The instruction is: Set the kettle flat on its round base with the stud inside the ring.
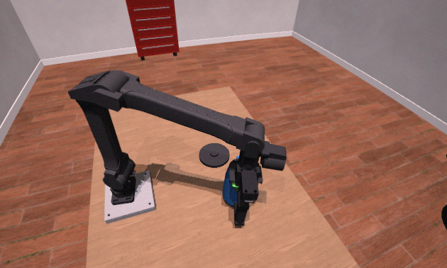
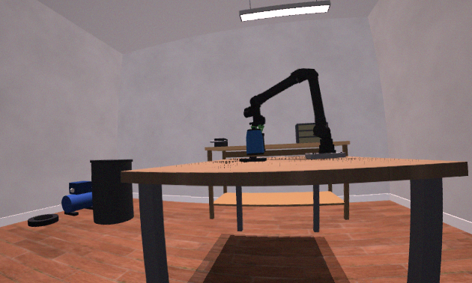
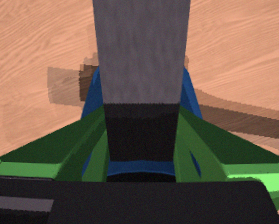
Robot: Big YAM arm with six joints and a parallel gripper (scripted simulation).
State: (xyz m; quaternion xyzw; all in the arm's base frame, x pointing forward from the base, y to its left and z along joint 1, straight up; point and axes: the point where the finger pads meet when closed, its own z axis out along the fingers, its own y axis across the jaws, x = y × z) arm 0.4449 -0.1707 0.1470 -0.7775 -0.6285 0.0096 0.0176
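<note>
The blue kettle is 50 mm below my hand and 30 mm to the left of it. From my hand the other things lie so: round dark base: 320 mm to the left, 170 mm below, 40 mm behind.
</note>
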